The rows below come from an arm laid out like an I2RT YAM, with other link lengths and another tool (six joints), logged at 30 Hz.
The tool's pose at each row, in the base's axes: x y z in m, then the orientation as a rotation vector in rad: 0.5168 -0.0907 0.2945 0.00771 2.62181 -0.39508; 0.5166 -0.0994 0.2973 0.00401 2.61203 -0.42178; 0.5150 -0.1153 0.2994 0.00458 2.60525 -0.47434; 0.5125 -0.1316 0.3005 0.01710 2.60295 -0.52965; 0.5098 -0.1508 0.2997 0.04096 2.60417 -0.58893; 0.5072 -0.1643 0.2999 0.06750 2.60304 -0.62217; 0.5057 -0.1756 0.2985 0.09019 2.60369 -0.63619; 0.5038 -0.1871 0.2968 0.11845 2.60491 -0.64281; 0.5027 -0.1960 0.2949 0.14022 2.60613 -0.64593
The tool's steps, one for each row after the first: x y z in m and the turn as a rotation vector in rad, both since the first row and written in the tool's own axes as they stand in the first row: -0.0006 -0.0091 0.0000 0.01913 -0.00670 -0.00665; 0.0009 -0.0251 0.0019 0.05688 -0.00615 -0.01584; 0.0036 -0.0412 0.0044 0.09806 0.00138 -0.01785; 0.0076 -0.0596 0.0091 0.14333 0.01532 -0.01331; 0.0107 -0.0727 0.0115 0.17117 0.02354 -0.00149; 0.0134 -0.0833 0.0151 0.18473 0.02976 0.01130; 0.0166 -0.0940 0.0189 0.19406 0.03609 0.02934; 0.0191 -0.1021 0.0225 0.19983 0.04102 0.04356
